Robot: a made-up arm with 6 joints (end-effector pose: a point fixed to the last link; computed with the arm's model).
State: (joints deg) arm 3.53 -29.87 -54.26 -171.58 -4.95 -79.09
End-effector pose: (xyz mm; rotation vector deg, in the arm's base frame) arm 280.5 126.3 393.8 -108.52 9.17 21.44
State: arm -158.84 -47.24 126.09 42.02 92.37 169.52
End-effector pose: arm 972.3 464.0 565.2 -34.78 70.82 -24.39
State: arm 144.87 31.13 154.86 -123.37 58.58 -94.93
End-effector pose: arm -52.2 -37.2 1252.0 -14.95 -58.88 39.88
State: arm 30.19 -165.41 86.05 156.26 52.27 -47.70
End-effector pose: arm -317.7 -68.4 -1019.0 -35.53 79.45 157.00
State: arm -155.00 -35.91 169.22 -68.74 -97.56 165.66
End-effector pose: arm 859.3 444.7 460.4 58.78 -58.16 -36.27
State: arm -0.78 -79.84 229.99 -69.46 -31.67 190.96
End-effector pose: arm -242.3 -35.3 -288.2 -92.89 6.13 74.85
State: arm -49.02 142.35 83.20 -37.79 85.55 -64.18
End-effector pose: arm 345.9 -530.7 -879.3 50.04 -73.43 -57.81
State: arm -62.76 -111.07 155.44 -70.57 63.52 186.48
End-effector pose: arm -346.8 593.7 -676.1 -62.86 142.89 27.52
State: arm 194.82 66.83 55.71 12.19 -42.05 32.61
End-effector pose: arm -1159.0 -195.4 296.4 61.80 64.12 -128.74
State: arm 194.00 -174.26 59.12 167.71 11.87 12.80
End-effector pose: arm 435.9 -2.1 -941.3 -6.74 41.34 11.25
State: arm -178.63 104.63 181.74 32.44 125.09 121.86
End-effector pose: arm -651.8 77.3 659.7 69.12 5.49 -37.71
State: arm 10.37 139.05 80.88 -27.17 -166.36 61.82
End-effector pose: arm 684.6 25.8 -844.3 -37.28 -106.28 -91.31
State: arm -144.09 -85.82 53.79 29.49 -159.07 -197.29
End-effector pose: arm 839.2 726.0 585.3 -21.09 142.60 -46.65
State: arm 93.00 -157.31 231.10 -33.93 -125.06 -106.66
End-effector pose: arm 71.8 373.3 -118.4 -13.21 116.84 -5.66
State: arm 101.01 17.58 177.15 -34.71 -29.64 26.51
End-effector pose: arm 165.9 -379.0 1006.6 101.96 -108.40 57.94
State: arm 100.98 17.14 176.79 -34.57 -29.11 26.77
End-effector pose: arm 166.7 -383.7 1006.9 102.36 -108.49 57.00
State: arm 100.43 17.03 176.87 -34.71 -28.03 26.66
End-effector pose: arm 163.2 -387.2 1005.5 103.13 -109.11 56.04
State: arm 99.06 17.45 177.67 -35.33 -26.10 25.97
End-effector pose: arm 152.8 -388.5 1001.3 104.49 -110.63 55.08
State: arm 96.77 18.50 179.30 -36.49 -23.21 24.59
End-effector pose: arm 134.9 -386.6 993.8 106.47 -113.21 54.32
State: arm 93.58 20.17 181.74 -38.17 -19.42 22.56
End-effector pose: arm 110.4 -380.4 982.7 108.90 -116.88 53.97
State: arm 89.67 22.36 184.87 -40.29 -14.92 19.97
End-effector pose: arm 81.8 -369.6 968.0 111.55 -121.53 54.36
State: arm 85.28 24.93 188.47 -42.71 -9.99 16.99
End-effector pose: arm 51.9 -354.3 950.1 114.09 -126.85 55.79
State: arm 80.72 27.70 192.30 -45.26 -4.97 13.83
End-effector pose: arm 23.7 -335.4 930.0 -109.20 124.43 -54.86
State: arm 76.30 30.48 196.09 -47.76 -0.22 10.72
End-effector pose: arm -0.6 -314.7 908.9 -103.58 121.20 -54.59
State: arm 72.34 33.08 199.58 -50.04 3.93 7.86
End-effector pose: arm -19.6 -294.3 888.4 -98.37 118.13 -55.10
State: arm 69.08 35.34 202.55 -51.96 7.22 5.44
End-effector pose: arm -33.0 -276.1 870.2 -94.01 115.48 -56.08
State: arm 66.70 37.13 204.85 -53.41 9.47 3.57
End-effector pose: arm -41.3 -261.6 855.7 -90.73 113.45 -57.25
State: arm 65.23 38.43 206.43 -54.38 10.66 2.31
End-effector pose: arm -45.3 -251.1 845.6 -88.61 112.16 -58.39
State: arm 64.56 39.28 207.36 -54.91 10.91 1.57
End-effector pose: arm -46.2 -244.3 839.9 -87.49 111.56 -59.45
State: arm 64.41 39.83 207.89 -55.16 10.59 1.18
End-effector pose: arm -45.3 -240.0 836.9 -87.01 111.39 -60.38
